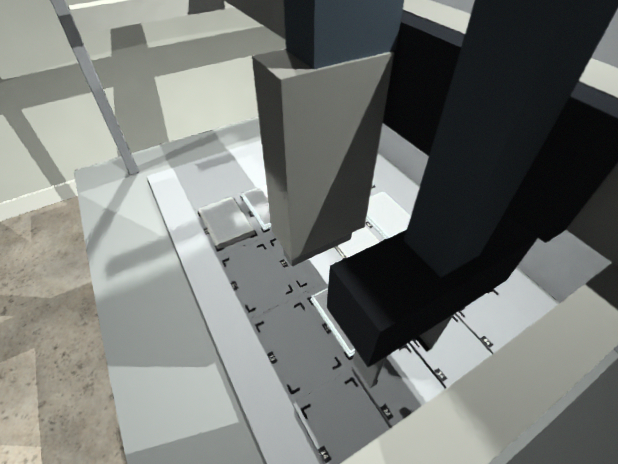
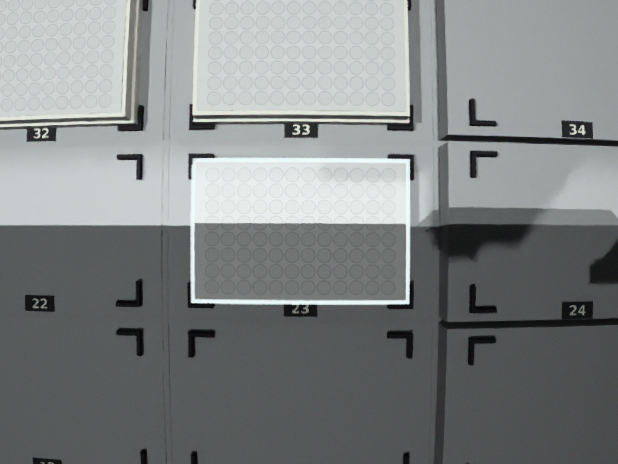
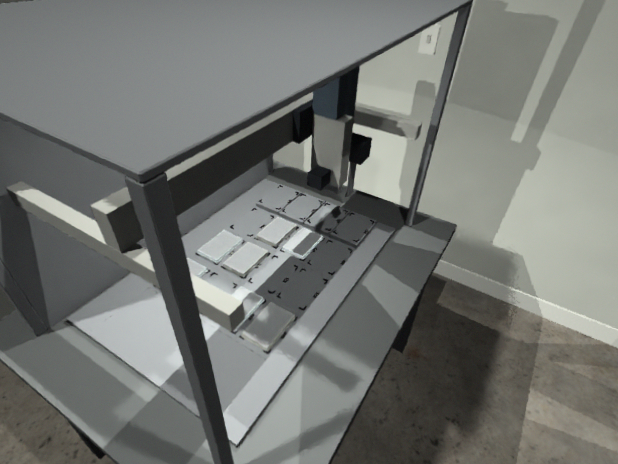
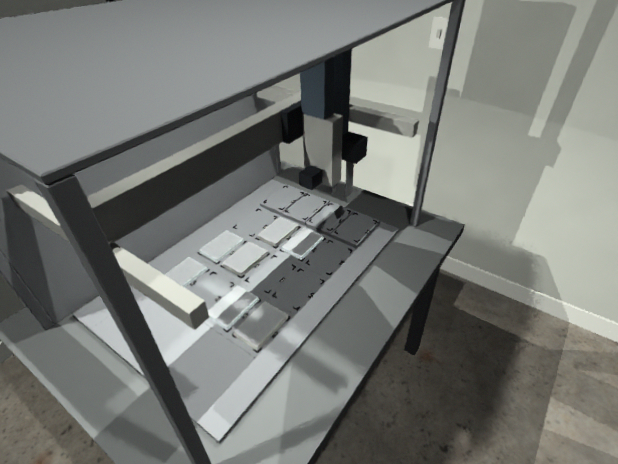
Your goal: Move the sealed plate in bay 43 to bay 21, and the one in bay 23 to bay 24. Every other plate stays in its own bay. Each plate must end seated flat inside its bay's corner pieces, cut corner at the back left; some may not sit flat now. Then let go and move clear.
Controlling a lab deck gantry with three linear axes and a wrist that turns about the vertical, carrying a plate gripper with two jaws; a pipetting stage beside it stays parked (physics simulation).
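Pixels of known places: gripper, fingertip midpoint: (image 1: 392, 354) (image 4: 337, 190); robot's base, origin of the base link: (image 1: 199, 213) (image 3: 267, 352) (image 4: 257, 351).
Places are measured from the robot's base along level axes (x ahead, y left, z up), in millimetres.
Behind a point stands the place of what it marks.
A pale-edged sealed plate (image 2: 300, 255) {x 392, y 136, z 14 mm} (image 1: 332, 326) {x 400, y 110, z 13 mm} (image 3: 302, 242) {x 387, y 148, z 14 mm} (image 4: 302, 242) {x 387, y 148, z 14 mm} lies in bay 23, inside its corner pieces; it looks level, and I cannot make out its cut corner. Bay 24 (image 2: 525, 297) {x 523, y 112, z 14 mm} (image 4: 325, 214) {x 557, y 171, z 14 mm}, to its right on a raised section, shows no plate. A pale-edged plate (image 1: 257, 202) {x 51, y 127, z 15 mm} (image 3: 252, 302) {x 96, y 125, z 15 mm} (image 4: 234, 307) {x 61, y 139, z 15 mm} lies in bay 21. Bay 43 (image 4: 247, 220) {x 383, y 396, z 0 mm} shows no plate. My gripper (image 1: 400, 365) {x 526, y 105, z 160 mm} (image 4: 345, 191) {x 526, y 105, z 160 mm} is open and empty, raised at the right end of the deck; its body and the stage beside it partly hide the jaws.
Plates lie in bay 33 (image 2: 300, 55) {x 392, y 251, z 14 mm} (image 4: 278, 231) {x 386, y 250, z 14 mm}, bay 32 (image 2: 55, 60) {x 245, y 251, z 14 mm} (image 4: 245, 257) {x 226, y 254, z 14 mm}, bay 42 (image 4: 221, 245) {x 223, y 360, z 14 mm}, bay 41 (image 4: 187, 270) {x 82, y 361, z 14 mm} and bay 11 (image 1: 227, 222) {x 76, y 44, z 14 mm} (image 4: 261, 325) {x 58, y 37, z 15 mm}. The beige pipetting stage (image 1: 325, 160) (image 3: 330, 150) hangs beside the gripper.
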